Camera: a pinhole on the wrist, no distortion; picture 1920 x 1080 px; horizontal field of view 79.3 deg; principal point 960.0 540.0 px. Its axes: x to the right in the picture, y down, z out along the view. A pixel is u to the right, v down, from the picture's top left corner.
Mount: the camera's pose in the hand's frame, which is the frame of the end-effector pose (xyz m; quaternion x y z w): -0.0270 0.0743 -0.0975 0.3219 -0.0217 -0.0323 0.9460
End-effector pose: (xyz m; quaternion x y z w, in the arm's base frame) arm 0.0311 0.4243 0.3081 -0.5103 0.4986 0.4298 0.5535
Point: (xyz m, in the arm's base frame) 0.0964 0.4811 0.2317
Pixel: 1678 588
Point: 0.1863 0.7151 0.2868
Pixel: 1178 801
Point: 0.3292 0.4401 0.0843
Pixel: outside the picture
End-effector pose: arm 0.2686 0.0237 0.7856 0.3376 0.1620 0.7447 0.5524
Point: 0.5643 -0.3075 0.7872
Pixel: 62 709
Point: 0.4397 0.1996 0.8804
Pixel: 1750 582
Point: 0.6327 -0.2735 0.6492
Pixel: 115 297
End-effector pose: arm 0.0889 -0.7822 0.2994 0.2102 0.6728 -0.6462 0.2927
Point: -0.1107 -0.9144 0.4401
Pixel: 1361 130
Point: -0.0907 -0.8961 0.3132
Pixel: 1741 346
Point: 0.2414 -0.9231 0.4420
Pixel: 293 873
